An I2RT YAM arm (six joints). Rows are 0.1 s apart.
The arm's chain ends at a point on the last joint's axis. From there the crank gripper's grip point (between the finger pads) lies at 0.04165 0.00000 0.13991 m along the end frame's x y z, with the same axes.
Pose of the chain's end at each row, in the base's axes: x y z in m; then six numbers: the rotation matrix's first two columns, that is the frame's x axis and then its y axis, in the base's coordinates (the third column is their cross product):
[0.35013 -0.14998 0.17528 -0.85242 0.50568 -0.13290 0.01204 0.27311 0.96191]
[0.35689 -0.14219 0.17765 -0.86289 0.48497 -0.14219 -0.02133 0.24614 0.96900]
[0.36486 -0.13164 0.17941 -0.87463 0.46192 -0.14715 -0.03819 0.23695 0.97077]
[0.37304 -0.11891 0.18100 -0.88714 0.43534 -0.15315 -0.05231 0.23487 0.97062]
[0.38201 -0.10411 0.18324 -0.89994 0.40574 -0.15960 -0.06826 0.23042 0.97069]
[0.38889 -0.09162 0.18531 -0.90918 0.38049 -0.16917 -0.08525 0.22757 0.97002]
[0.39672 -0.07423 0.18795 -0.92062 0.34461 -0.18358 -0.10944 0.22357 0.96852]
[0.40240 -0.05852 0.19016 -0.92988 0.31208 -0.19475 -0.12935 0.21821 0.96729]
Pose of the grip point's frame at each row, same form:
[0.38776 -0.01442 0.13632 -0.85242 0.50568 -0.13290 0.01204 0.27311 0.96191]
[0.39160 -0.00458 0.14346 -0.86289 0.48497 -0.14219 -0.02133 0.24614 0.96900]
[0.39605 0.00718 0.14675 -0.87463 0.46192 -0.14715 -0.03819 0.23695 0.97077]
[0.40024 0.02082 0.14866 -0.88714 0.43534 -0.15315 -0.05231 0.23487 0.97062]
[0.40478 0.03653 0.15146 -0.89994 0.40574 -0.15960 -0.06826 0.23042 0.97069]
[0.40805 0.04963 0.15385 -0.90918 0.38049 -0.16917 -0.08525 0.22757 0.97002]
[0.41082 0.06768 0.15678 -0.92062 0.34461 -0.18358 -0.10944 0.22357 0.96852]
[0.41185 0.08385 0.15931 -0.92988 0.31208 -0.19475 -0.12935 0.21821 0.96729]

